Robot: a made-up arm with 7 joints. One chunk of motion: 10 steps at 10 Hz.
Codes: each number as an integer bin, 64 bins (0 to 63) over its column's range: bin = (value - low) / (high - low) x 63, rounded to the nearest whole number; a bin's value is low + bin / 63 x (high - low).
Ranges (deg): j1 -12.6..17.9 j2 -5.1..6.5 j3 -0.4..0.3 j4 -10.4..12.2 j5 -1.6..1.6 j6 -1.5..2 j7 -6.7..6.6
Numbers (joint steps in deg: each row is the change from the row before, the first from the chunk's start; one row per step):
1: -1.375 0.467 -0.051 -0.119 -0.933 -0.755 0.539
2: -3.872 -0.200 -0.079 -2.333 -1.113 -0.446 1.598
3: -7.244 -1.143 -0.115 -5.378 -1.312 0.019 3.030
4: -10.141 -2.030 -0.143 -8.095 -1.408 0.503 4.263
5: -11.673 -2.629 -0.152 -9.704 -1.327 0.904 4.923
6: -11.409 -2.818 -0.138 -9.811 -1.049 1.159 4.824
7: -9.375 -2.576 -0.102 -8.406 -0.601 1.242 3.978
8: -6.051 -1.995 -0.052 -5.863 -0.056 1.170 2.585
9: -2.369 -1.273 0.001 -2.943 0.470 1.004 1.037
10: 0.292 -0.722 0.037 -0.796 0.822 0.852 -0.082
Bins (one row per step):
1: 23 30 31 29 13 13 34
2: 18 27 29 22 10 19 39
3: 11 21 26 14 6 27 46
4: 5 17 23 6 4 36 52
5: 2 13 22 2 5 43 55
6: 2 12 24 2 11 48 55
7: 7 14 27 6 20 49 51
8: 14 17 31 13 30 48 44
9: 21 21 36 21 41 45 37
10: 27 24 39 27 48 42 31

